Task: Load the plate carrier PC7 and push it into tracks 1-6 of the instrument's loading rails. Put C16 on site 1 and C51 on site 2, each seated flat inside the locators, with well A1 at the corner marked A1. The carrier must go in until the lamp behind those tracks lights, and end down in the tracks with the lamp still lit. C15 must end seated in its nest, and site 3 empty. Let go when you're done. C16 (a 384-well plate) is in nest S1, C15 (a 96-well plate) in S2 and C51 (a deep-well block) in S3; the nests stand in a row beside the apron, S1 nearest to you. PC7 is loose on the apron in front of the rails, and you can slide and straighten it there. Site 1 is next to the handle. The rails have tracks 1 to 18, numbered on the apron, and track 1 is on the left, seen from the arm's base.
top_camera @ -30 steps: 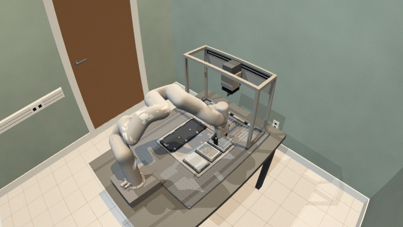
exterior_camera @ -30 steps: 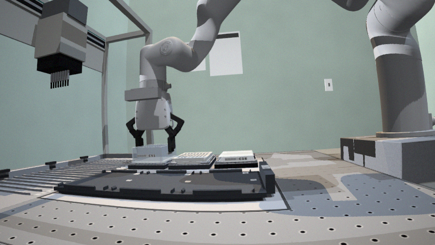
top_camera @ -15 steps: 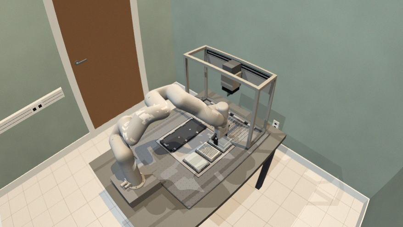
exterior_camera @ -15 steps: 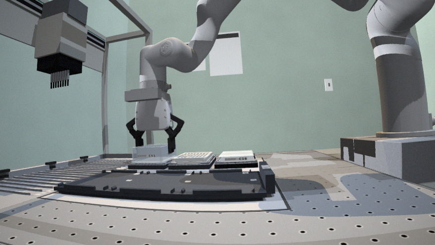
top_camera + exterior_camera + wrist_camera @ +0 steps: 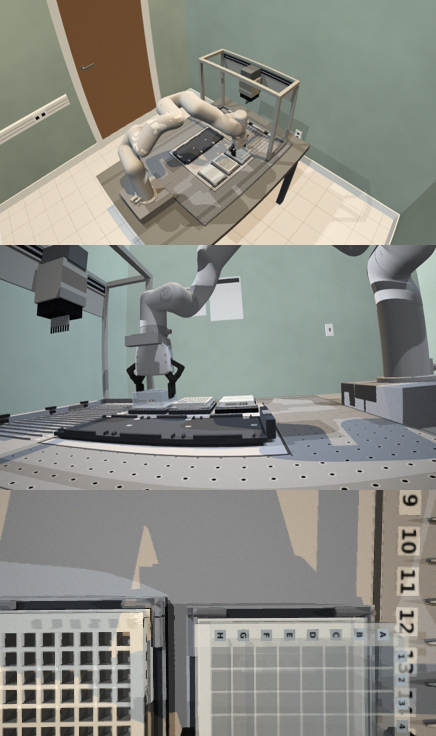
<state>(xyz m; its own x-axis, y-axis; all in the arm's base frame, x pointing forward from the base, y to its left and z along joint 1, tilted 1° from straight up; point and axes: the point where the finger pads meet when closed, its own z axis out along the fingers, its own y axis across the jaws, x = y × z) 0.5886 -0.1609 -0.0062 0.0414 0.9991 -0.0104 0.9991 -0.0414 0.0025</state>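
Right now my hand is 40 mm above the nest S3. From my hand the other things lie so: 384-well plate C16: 220 mm behind, 20 mm below, 10 mm to the left; then carrier PC7: 240 mm to the left, 90 mm behind, 30 mm below; then nest S1: 220 mm behind, 40 mm below, 10 mm to the left.
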